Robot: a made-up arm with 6 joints. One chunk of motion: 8 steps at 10 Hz.
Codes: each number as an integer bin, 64 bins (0 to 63) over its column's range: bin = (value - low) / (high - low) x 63, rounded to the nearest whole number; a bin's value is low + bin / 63 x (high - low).
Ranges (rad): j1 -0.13..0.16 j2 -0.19..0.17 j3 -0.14..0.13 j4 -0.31..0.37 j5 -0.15..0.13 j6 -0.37..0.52
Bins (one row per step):
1: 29 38 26 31 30 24
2: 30 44 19 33 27 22
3: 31 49 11 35 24 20
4: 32 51 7 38 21 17
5: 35 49 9 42 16 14
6: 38 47 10 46 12 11
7: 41 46 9 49 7 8
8: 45 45 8 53 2 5
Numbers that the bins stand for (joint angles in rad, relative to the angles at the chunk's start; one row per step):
1: 0.0035 0.0271 -0.0286 0.0246 -0.0167 -0.0310
2: 0.0081 0.0614 -0.0586 0.0462 -0.0300 -0.0592
3: 0.0127 0.0900 -0.0929 0.0678 -0.0433 -0.0875
4: 0.0173 0.1014 -0.1100 0.1002 -0.0567 -0.1298
5: 0.0311 0.0900 -0.1014 0.1433 -0.0789 -0.1722
6: 0.0449 0.0786 -0.0971 0.1865 -0.0967 -0.2146
7: 0.0587 0.0729 -0.1014 0.2189 -0.1189 -0.2570
8: 0.0771 0.0671 -0.1057 0.2621 -0.1411 -0.2994

